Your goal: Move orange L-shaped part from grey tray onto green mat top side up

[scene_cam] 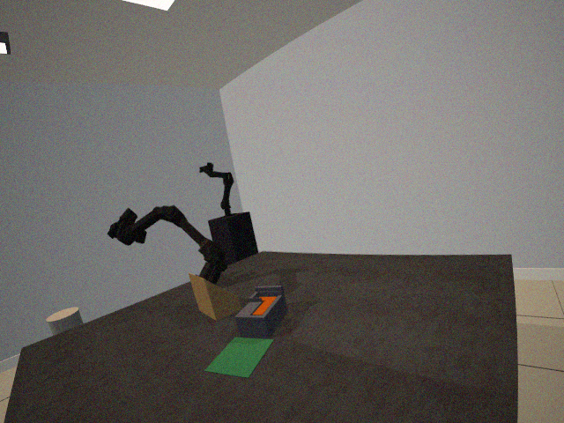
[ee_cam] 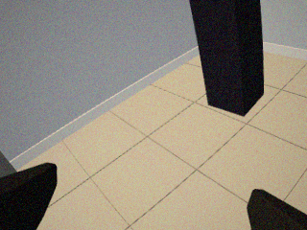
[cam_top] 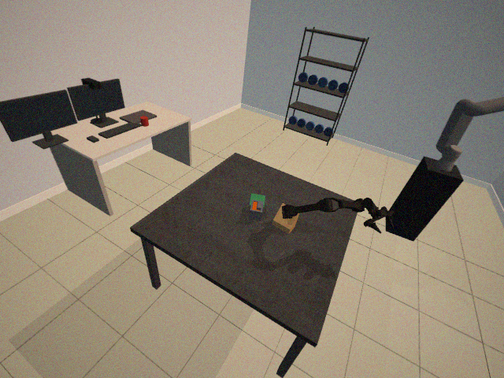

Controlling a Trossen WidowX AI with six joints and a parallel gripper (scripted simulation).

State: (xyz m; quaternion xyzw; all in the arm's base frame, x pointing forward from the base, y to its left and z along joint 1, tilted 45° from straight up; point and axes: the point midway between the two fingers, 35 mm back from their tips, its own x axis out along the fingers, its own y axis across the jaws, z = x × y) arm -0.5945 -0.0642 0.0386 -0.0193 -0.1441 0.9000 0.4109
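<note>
The orange L-shaped part lies 83 cm ahead of my gripper tip, 2 cm to the left of it and 23 cm below it. Round my gripper tip: green mat: 88 cm ahead, 14 cm to the right, 30 cm below.
</note>
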